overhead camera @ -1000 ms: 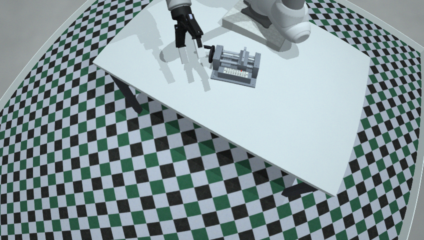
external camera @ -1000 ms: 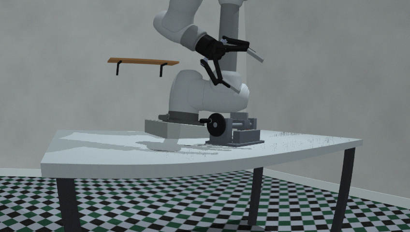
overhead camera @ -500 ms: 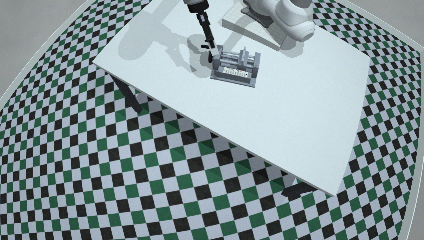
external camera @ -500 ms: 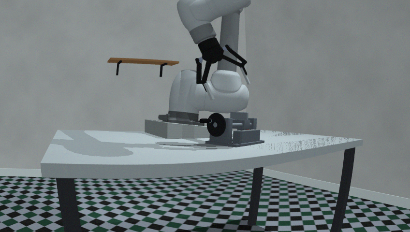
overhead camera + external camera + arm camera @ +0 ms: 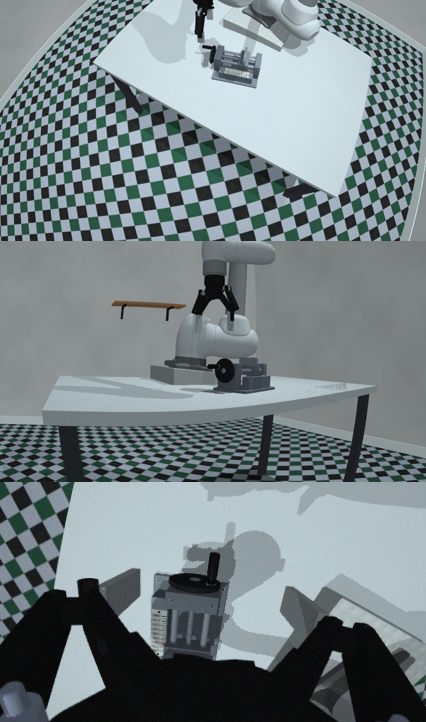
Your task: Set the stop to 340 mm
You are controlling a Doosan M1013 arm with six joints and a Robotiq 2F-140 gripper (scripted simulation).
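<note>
The black handwheel lies 130 mm below my hand and 20 mm to the left of it. From my hand the other things lie so: sliding stop block: 170 mm to the left, 130 mm below, 50 mm behind.
</note>
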